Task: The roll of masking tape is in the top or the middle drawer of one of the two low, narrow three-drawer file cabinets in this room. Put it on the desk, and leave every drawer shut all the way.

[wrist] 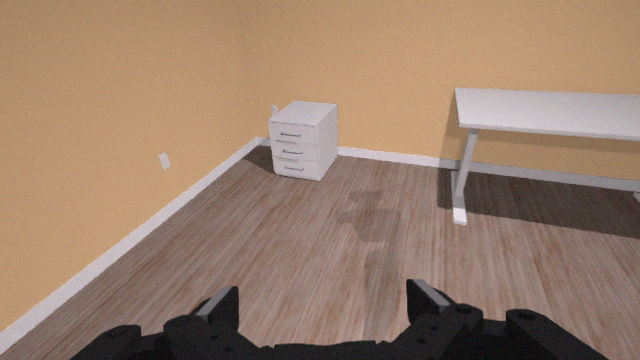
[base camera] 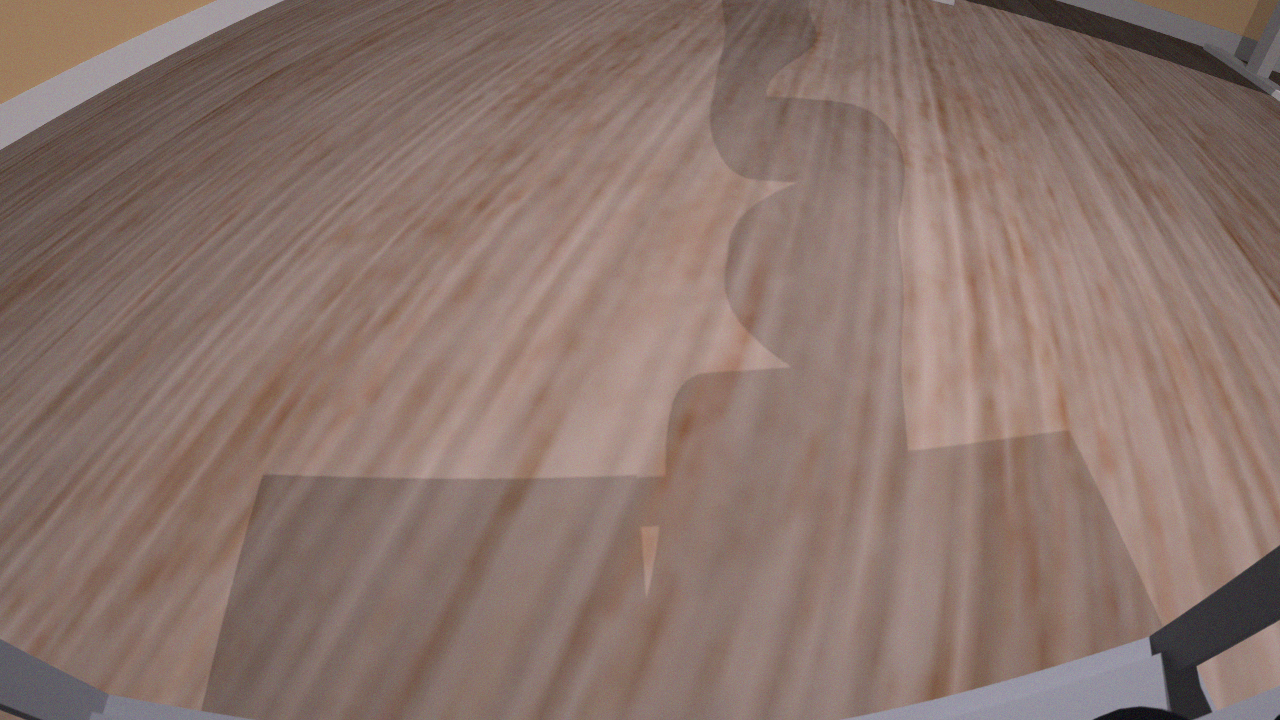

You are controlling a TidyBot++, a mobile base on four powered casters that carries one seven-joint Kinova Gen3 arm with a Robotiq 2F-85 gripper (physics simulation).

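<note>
A low, narrow white file cabinet (wrist: 295, 143) with three drawers stands near the room's corner in the wrist view, left of centre, its front turned toward me. Its three drawers look shut. The white desk (wrist: 545, 114) stands against the back wall at the right of the wrist view; its right part runs out of view. My gripper (wrist: 323, 301) is open and empty, high above the floor and well away from both. The roll of masking tape and a second file cabinet do not show.
A desk leg (wrist: 466, 160) with a long foot (wrist: 459, 212) stands at the desk's left end. A wall with an outlet (wrist: 164, 161) runs along the left. In the base camera, a wall's baseboard (base camera: 125, 58) shows at upper left. My arm's shadow lies on the wood floor (base camera: 447, 295).
</note>
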